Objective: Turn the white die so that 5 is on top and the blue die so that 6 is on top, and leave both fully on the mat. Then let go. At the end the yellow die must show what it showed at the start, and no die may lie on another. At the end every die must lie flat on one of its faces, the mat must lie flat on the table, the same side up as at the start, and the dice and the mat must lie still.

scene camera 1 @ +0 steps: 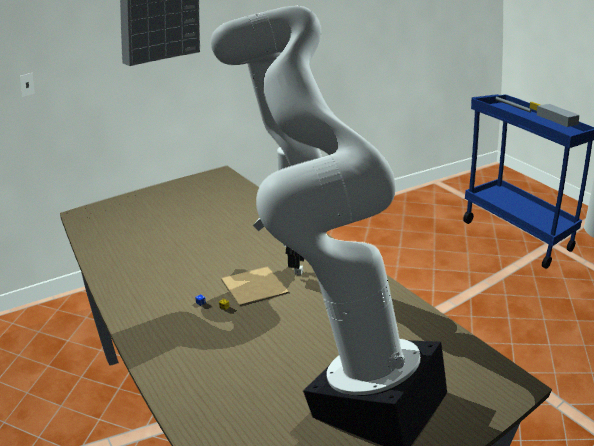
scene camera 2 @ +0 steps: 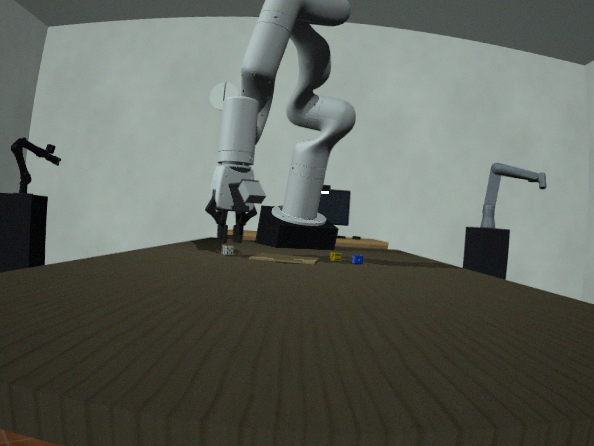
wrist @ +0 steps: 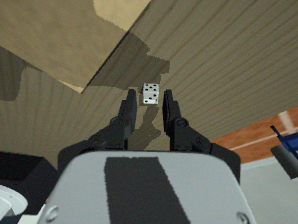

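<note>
My gripper point(scene camera 2: 229, 242) is visible; the wrist view also shows the gripper point(wrist: 149, 99). A mat point(scene camera 1: 260, 284) is visible as well.
</note>
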